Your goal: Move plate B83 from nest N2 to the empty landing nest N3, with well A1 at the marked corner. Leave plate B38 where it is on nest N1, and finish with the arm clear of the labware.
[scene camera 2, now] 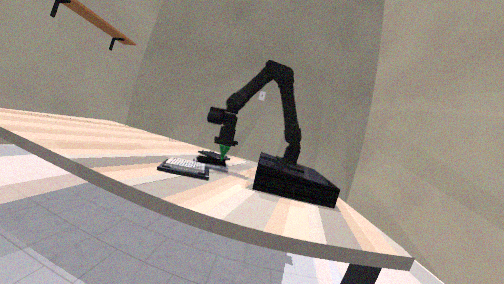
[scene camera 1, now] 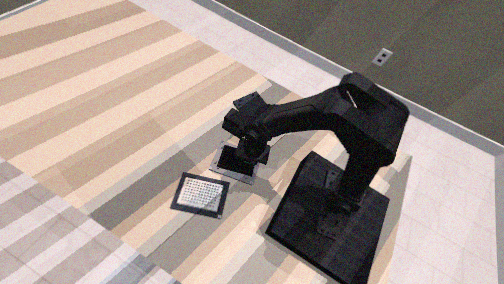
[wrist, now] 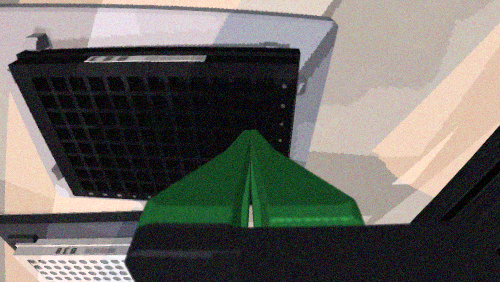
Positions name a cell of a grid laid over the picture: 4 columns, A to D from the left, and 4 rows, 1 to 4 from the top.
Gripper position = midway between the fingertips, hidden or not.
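You've got my gripper (wrist: C3) in the wrist view, and there's a grey nest (wrist: C1) that I can see as well.
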